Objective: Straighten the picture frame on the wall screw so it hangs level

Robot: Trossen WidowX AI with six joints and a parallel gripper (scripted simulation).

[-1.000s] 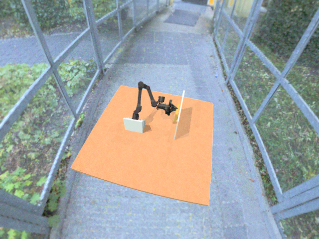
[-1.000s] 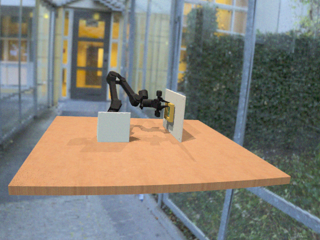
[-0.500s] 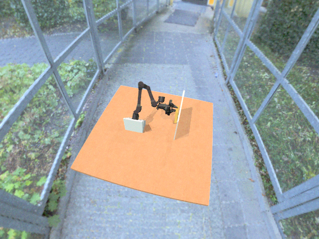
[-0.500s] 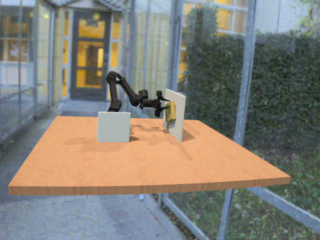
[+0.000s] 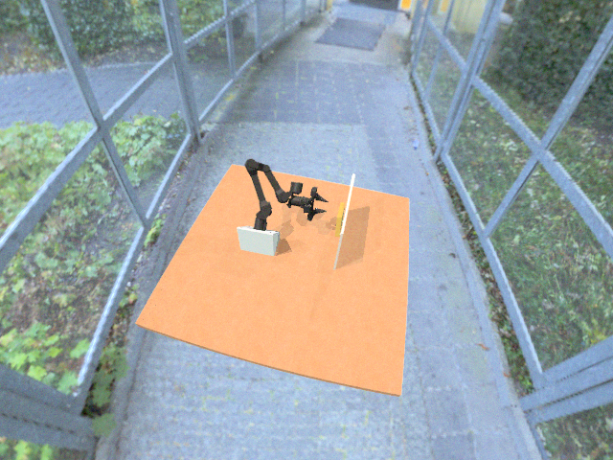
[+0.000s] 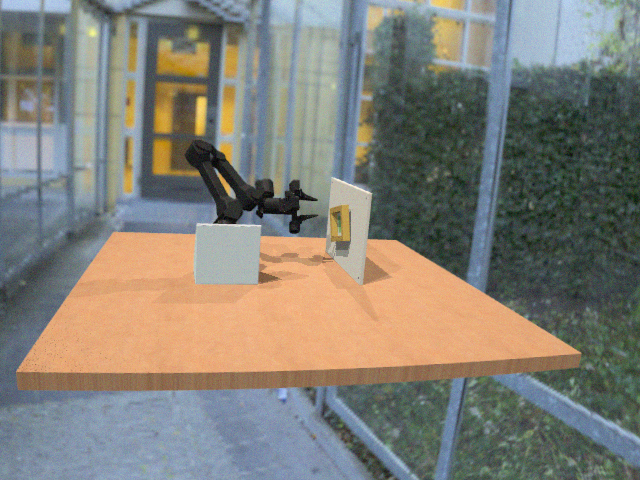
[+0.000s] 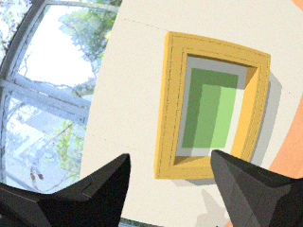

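The picture frame is 80 mm ahead of my gripper tip, 40 mm to the right of it and 50 mm below it.
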